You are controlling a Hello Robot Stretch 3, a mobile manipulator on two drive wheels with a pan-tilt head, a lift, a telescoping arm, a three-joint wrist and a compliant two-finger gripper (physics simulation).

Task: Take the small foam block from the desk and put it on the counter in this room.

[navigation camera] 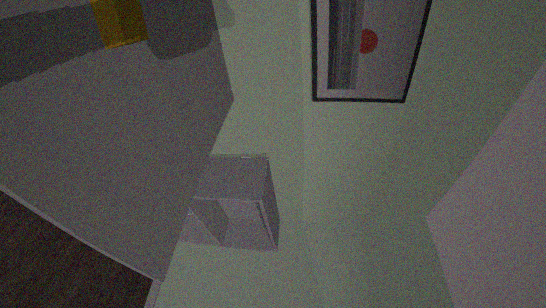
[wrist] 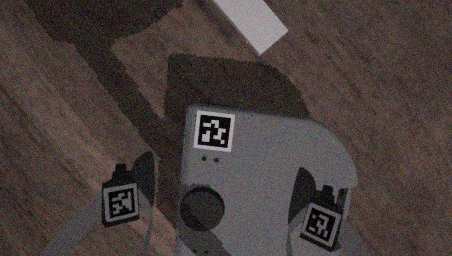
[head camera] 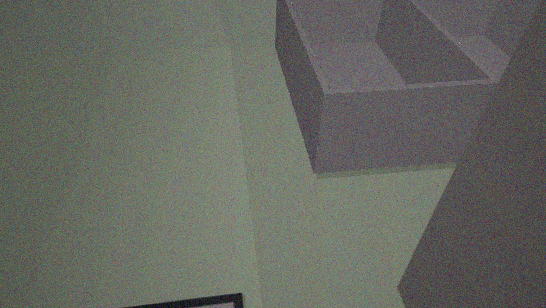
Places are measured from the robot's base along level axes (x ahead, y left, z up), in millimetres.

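Pixels of known places: gripper, fingertip midpoint: (wrist: 223, 180); robot's base, link origin: (wrist: 211, 177).
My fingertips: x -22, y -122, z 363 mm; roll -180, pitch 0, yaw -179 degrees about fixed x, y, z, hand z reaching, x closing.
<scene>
Ahead of a thing's pixels: the offset from my fingertips to its top centre. "spot": to the spot under its first point. Level surfaces: height alone.
A yellow-orange block @[dy -120, dx +311, dz +632 mm] (navigation camera: 121, 25) stands on a large grey top @[dz +587 mm] (navigation camera: 120, 125) (head camera: 500, 210) at the upper left of the navigation view. I cannot tell for sure whether it is the small foam block or whether the grey top is the desk. My gripper (wrist: 223, 180) is open in the wrist view, its two fingers wide apart with nothing held between them. It hangs over my own grey base (wrist: 270, 145), and the yellow-orange block does not show there. No surface can be told for sure as the counter.
An open grey bin-like box @[spot: dy -968, dx -7, dz +483 mm] (head camera: 395, 127) (navigation camera: 230, 177) is beside the grey top, against the green wall (head camera: 125, 150) (navigation camera: 350, 165). A framed picture (navigation camera: 358, 100) (head camera: 210, 300) hangs on the wall. A pale slab @[dz +2074 mm] (navigation camera: 500, 210) is at the right. A white bar (wrist: 257, 27) lies above brown floor @[dz -363 mm] (wrist: 410, 150).
</scene>
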